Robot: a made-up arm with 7 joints.
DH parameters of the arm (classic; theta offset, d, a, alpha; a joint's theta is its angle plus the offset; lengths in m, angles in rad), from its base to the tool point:
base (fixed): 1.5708 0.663 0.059 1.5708
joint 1: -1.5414 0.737 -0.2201 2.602
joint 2: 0 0.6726 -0.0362 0.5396
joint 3: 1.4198 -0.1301 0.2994 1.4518
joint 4: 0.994 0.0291 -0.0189 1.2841
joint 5: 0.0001 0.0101 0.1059 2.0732
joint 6: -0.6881 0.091 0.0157 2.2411
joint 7: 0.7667 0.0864 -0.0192 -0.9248
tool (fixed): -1.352 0.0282 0 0
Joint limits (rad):
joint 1: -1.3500..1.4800
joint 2: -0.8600..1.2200
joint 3: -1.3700..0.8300
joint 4: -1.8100..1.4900
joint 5: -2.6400..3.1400
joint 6: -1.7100..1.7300
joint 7: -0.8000..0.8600
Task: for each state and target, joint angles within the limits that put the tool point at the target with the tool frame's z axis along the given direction. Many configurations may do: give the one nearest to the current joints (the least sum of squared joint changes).
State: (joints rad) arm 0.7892 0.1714 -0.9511 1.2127 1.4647 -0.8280 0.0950
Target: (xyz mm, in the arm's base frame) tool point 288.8 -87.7 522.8 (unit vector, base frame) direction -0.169 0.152 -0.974
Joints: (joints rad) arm 0.6243 -0.3574 -1.3700 1.4727 1.3102 0.0148 0.8600
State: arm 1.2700 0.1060 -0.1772 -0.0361 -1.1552 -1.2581 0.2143
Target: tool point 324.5 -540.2 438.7 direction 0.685 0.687 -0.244
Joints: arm 0.5824 0.0522 -0.2418 -0.1840 -0.9983 -0.8487 0.1740
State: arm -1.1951 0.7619 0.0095 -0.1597 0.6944 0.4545 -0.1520
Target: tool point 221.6 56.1 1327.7 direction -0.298 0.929 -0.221
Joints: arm -1.1095 0.6863 -0.1398 -0.6038 1.2733 0.0133 -0.2504
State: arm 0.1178 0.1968 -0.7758 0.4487 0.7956 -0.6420 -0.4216
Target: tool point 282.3 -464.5 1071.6 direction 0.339 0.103 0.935
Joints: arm -0.2923 0.5268 -0.3368 0.4305 0.8928 -0.7061 -0.4638
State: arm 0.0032 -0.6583 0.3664 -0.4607 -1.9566 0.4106 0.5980
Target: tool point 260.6 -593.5 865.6 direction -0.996 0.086 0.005
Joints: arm -0.0970 -0.5493 0.1345 -0.6921 -1.3515 0.7753 0.1553
